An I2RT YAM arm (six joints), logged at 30 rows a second.
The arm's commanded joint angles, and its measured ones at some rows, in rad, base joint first. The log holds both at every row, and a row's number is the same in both.
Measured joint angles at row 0: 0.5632, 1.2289, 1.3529, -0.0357, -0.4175, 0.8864
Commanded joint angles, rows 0 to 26: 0.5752, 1.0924, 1.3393, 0.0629, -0.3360, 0.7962; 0.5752, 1.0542, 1.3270, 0.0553, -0.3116, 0.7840; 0.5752, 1.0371, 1.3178, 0.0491, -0.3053, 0.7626; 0.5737, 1.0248, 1.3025, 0.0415, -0.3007, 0.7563; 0.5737, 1.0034, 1.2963, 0.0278, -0.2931, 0.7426; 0.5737, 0.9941, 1.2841, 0.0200, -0.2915, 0.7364; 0.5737, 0.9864, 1.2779, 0.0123, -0.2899, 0.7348; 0.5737, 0.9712, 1.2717, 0.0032, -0.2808, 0.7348; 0.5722, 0.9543, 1.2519, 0.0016, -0.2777, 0.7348; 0.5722, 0.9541, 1.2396, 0.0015, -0.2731, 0.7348; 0.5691, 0.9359, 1.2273, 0.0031, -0.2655, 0.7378; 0.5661, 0.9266, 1.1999, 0.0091, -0.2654, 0.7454; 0.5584, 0.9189, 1.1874, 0.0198, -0.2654, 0.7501; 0.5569, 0.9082, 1.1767, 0.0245, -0.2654, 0.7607; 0.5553, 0.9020, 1.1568, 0.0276, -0.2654, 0.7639; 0.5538, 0.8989, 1.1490, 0.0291, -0.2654, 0.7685; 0.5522, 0.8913, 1.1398, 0.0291, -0.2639, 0.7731; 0.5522, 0.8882, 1.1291, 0.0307, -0.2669, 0.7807; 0.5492, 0.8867, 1.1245, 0.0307, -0.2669, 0.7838; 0.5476, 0.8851, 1.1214, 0.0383, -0.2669, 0.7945; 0.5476, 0.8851, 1.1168, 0.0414, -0.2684, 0.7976; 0.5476, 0.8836, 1.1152, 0.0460, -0.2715, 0.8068; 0.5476, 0.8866, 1.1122, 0.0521, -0.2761, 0.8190; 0.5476, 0.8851, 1.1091, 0.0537, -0.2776, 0.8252; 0.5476, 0.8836, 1.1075, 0.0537, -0.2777, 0.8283; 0.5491, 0.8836, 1.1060, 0.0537, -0.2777, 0.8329; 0.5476, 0.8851, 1.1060, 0.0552, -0.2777, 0.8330
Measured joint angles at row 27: 0.5533, 0.9298, 1.0740, -0.1036, -0.2729, 0.8108
